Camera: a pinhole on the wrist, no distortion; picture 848 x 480 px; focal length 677.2 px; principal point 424.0 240.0 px. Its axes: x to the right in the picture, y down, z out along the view. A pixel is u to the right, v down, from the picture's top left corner.
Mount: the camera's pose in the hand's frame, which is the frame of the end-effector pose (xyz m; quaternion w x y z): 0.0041 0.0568 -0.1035 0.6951 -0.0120 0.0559 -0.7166
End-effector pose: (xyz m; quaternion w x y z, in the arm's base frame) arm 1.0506 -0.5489 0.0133 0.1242 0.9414 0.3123 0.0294
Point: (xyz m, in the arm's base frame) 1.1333 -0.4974 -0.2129
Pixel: 591 379
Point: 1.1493 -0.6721 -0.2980
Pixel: 356 187
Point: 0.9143 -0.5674 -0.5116
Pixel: 674 55
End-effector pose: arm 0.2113 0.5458 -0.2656 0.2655 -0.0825 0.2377 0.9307
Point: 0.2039 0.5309 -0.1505
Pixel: 372 43
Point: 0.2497 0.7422 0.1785
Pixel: 440 92
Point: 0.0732 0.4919 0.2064
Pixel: 31 99
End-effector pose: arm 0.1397 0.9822 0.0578 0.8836 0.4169 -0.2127 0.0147
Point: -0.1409 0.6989 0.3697
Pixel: 335 60
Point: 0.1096 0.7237 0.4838
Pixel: 264 383
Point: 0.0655 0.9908 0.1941
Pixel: 162 96
